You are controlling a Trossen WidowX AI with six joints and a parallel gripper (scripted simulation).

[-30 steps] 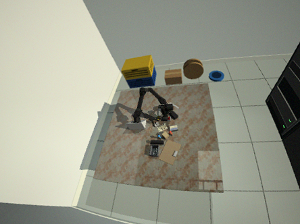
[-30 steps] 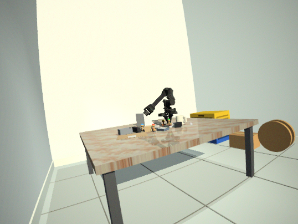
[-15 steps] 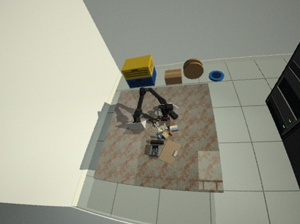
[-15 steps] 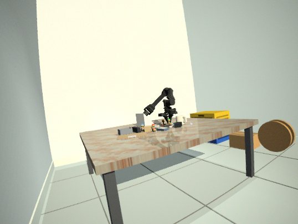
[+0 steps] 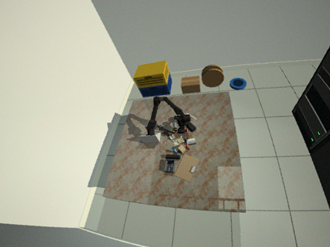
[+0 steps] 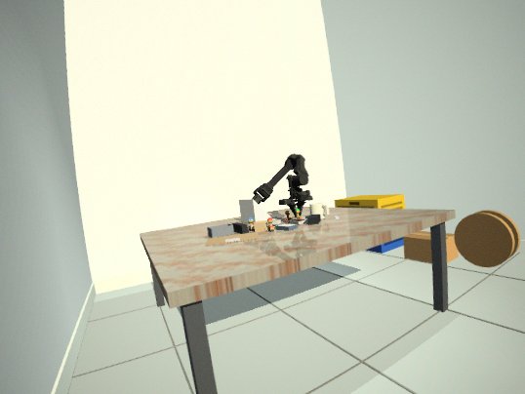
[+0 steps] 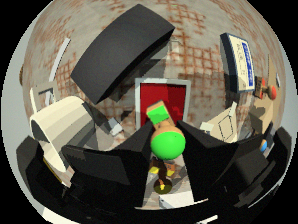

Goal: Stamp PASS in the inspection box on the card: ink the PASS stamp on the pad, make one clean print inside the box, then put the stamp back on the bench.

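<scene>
The ink pad lies 30 mm below my gripper tip. Round my gripper tip: stamp with red knob: 190 mm to the right, 70 mm ahead, 20 mm below; then black box: 70 mm ahead, 50 mm to the left, 20 mm below; then white mug: 140 mm to the left, 10 mm behind.
</scene>
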